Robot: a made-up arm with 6 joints.
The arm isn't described. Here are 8 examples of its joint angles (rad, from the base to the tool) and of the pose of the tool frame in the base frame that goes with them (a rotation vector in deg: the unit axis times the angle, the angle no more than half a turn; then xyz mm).
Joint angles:
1: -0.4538 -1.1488 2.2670 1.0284 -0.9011 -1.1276
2: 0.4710 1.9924 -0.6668 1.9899 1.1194 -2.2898
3: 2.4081 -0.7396 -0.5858 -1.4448 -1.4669 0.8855
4: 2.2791 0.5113 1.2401 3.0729 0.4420 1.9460
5: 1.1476 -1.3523 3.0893 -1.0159 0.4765 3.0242
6: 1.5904 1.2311 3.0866 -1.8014 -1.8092 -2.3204
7: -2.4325 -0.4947 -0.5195 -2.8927 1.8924 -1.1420
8: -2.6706 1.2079 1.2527 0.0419 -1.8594 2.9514
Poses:
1: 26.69 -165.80 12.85 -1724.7 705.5 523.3
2: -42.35 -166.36 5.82 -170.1 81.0 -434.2
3: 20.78 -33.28 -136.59 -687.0 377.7 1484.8
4: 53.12 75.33 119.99 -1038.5 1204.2 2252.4
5: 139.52 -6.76 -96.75 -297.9 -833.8 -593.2
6: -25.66 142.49 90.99 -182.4 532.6 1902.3
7: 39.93 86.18 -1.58 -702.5 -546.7 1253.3
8: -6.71 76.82 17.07 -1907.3 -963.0 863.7
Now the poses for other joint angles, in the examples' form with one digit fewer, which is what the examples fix.
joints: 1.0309 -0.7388 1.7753 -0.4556 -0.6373 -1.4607
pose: 96.6 -33.4 143.6 -813 -1264 1972
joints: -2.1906 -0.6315 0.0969 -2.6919 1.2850 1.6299
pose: 54.1 -80.3 -142.9 -416 -453 2060
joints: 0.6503 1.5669 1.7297 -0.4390 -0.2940 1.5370
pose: -62.0 -19.4 42.9 1888 1464 850
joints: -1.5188 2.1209 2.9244 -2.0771 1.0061 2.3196
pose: -2.2 -14.0 -134.0 -41 -1793 1051
